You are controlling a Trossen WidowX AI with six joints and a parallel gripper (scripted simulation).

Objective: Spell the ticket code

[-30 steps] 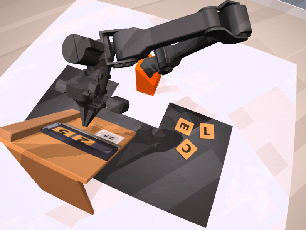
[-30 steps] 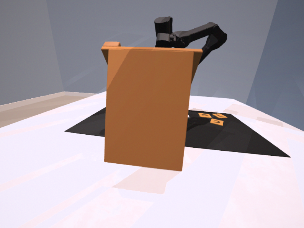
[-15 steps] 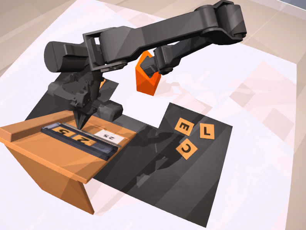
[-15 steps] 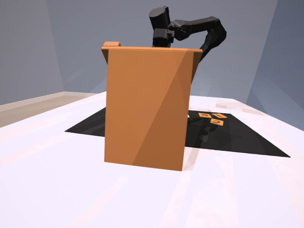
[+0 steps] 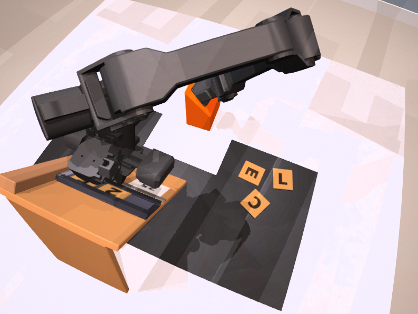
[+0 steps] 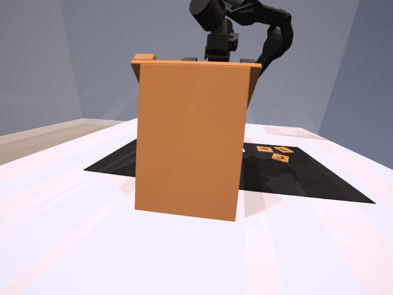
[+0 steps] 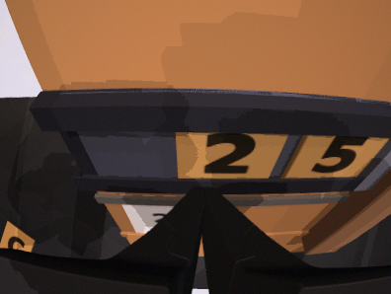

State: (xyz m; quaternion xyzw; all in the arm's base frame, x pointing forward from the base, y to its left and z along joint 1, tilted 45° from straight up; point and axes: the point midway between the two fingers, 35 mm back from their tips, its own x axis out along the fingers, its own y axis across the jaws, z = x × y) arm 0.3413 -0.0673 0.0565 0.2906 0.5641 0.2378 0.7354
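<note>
Now: the tile marked 2 20 mm ahead of my gripper tip, 10 mm to the right of it and 20 mm below it. The rest, counted from my gripper tip: tile marked 5: 30 mm ahead, 80 mm to the right, 20 mm below; then black mat: 140 mm behind, 20 mm to the left, 200 mm below; then white ticket: 40 mm behind, 20 mm to the left, 100 mm below.
</note>
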